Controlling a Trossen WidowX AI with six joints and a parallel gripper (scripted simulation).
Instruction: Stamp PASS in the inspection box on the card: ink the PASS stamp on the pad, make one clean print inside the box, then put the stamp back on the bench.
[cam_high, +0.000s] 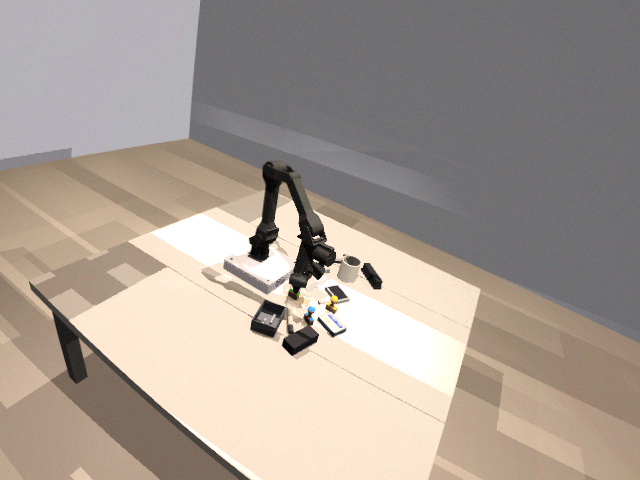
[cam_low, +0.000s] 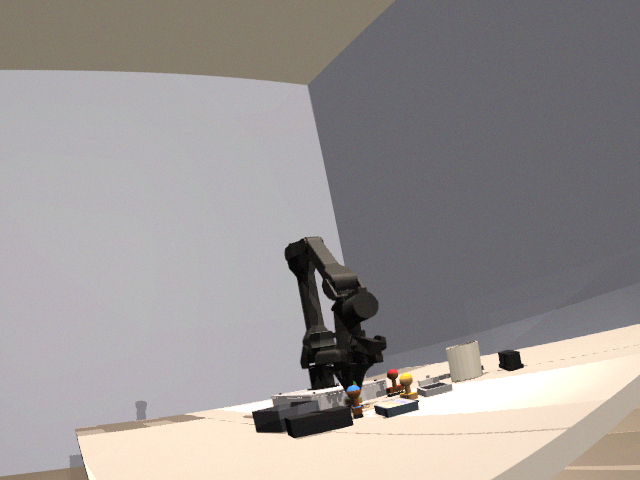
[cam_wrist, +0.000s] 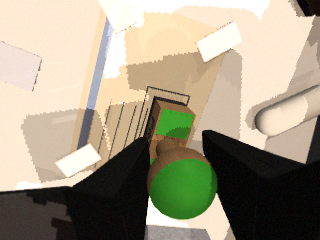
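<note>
The green-knobbed PASS stamp lies 1 cm behind my gripper tip and 1 cm below it. The rest, counted from my gripper tip: card (1 cm ahead, 1 cm to the left, 3 cm below); yellow-knobbed HOLD stamp (14 cm ahead, 3 cm to the left, 1 cm below); blue-knobbed stamp (10 cm ahead, 8 cm to the right, 1 cm below).
</note>
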